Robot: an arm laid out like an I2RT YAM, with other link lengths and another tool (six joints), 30 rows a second.
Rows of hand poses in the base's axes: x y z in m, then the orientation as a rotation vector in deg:
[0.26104 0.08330 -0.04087 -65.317 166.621 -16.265]
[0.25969 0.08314 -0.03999 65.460 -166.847 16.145]
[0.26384 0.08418 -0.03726 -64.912 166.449 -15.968]
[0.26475 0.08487 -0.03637 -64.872 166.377 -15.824]
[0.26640 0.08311 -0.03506 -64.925 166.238 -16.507]
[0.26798 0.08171 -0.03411 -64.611 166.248 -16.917]
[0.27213 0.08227 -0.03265 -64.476 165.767 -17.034]
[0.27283 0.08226 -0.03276 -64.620 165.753 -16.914]
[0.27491 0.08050 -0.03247 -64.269 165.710 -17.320]
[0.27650 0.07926 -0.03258 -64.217 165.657 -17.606]
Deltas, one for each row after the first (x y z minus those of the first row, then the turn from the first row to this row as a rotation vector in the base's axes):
[-0.00135 -0.00016 0.00088 -0.040 0.353 0.001]
[0.00280 0.00088 0.00361 0.288 -0.263 -0.169]
[0.00371 0.00157 0.00450 0.403 -0.319 -0.168]
[0.00536 -0.00019 0.00581 0.008 -0.520 -0.101]
[0.00694 -0.00159 0.00676 -0.211 -0.694 -0.284]
[0.01109 -0.00103 0.00822 -0.133 -1.178 -0.210]
[0.01179 -0.00104 0.00811 -0.073 -1.117 -0.123]
[0.01387 -0.00280 0.00840 -0.271 -1.350 -0.311]
[0.01546 -0.00404 0.00829 -0.429 -1.457 -0.327]

